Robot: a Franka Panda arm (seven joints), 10 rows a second.
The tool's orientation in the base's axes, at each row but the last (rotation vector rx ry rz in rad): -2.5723 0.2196 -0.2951; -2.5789 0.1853 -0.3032; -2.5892 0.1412 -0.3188; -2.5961 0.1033 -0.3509; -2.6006 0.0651 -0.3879; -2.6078 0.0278 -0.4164; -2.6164 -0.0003 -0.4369; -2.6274 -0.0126 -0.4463
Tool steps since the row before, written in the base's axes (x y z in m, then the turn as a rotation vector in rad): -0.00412 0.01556 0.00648 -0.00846 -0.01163 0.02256; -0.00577 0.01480 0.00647 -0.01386 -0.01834 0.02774; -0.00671 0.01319 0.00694 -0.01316 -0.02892 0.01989; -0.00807 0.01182 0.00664 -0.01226 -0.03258 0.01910; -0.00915 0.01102 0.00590 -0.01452 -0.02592 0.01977; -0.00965 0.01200 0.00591 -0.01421 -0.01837 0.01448; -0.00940 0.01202 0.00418 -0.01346 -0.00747 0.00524; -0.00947 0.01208 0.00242 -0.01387 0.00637 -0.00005
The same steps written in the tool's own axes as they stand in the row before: -0.00623 -0.01615 0.00125 -0.00193 -0.00132 -0.02665; -0.00724 -0.01554 0.00045 -0.00495 0.00205 -0.03563; -0.00724 -0.01462 -0.00106 -0.00412 0.01512 -0.03405; -0.00791 -0.01350 -0.00200 -0.00292 0.01868 -0.03492; -0.00853 -0.01273 -0.00226 -0.00570 0.01249 -0.03294; -0.00864 -0.01389 -0.00213 -0.00764 0.00841 -0.02490; -0.00857 -0.01328 -0.00078 -0.01059 0.00312 -0.01194; -0.00903 -0.01264 0.00053 -0.01358 -0.00683 -0.00136
